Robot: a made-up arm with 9 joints. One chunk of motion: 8 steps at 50 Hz.
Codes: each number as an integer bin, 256 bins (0 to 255) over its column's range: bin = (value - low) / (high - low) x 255, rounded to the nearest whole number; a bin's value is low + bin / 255 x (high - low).
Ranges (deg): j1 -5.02..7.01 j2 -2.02..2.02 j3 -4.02..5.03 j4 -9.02..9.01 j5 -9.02..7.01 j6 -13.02..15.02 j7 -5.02..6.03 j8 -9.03..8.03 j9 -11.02..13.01
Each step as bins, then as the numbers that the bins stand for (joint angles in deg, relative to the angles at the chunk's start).
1 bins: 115 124 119 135 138 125 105 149 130
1 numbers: 0.41 -0.06 0.20 0.53 -0.34 0.73 -0.47 0.94 1.23
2 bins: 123 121 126 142 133 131 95 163 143
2 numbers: 0.78 -0.10 0.45 1.02 -0.66 1.38 -0.90 1.88 2.46
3 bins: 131 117 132 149 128 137 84 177 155
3 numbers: 1.16 -0.17 0.66 1.52 -0.97 2.04 -1.38 2.81 3.59
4 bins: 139 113 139 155 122 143 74 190 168
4 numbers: 1.54 -0.23 0.91 1.94 -1.35 2.70 -1.81 3.68 4.81
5 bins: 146 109 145 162 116 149 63 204 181
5 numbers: 1.87 -0.29 1.13 2.43 -1.73 3.36 -2.29 4.62 6.04
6 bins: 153 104 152 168 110 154 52 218 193
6 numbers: 2.20 -0.37 1.37 2.86 -2.11 3.91 -2.77 5.55 7.17
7 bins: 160 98 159 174 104 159 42 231 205
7 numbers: 2.53 -0.47 1.62 3.28 -2.48 4.46 -3.20 6.42 8.30
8 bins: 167 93 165 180 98 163 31 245 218
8 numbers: 2.86 -0.55 1.84 3.71 -2.86 4.90 -3.68 7.36 9.52
